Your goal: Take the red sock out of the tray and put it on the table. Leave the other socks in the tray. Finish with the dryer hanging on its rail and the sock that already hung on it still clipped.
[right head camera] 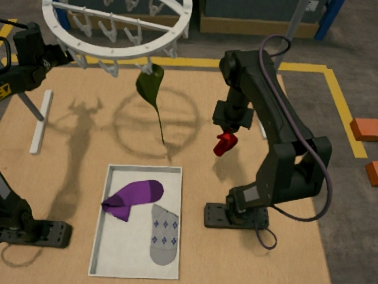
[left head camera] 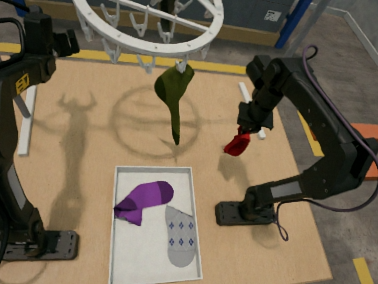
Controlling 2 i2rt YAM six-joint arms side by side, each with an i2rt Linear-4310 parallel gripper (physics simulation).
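Observation:
The red sock (left head camera: 237,145) (right head camera: 225,143) hangs from my right gripper (left head camera: 244,129) (right head camera: 229,129), which is shut on it and holds it above the table, right of the tray (left head camera: 135,255) (right head camera: 120,255). A purple sock (left head camera: 150,195) (right head camera: 141,192) and a grey patterned sock (left head camera: 181,240) (right head camera: 164,237) lie in the tray. My left gripper (left head camera: 73,43) (right head camera: 64,54) is open and empty at the upper left. The round white dryer (left head camera: 155,48) (right head camera: 115,51) hangs above the table's far part, with a dark green sock (left head camera: 172,89) (right head camera: 151,86) clipped to it. Its rail does not show.
The wooden table (left head camera: 210,180) (right head camera: 195,175) carries both arm bases. White bars (left head camera: 27,125) (right head camera: 41,122) lie near the table's sides, with grey posts rising from them. Orange blocks (left head camera: 367,170) (right head camera: 365,129) lie on the floor at the right.

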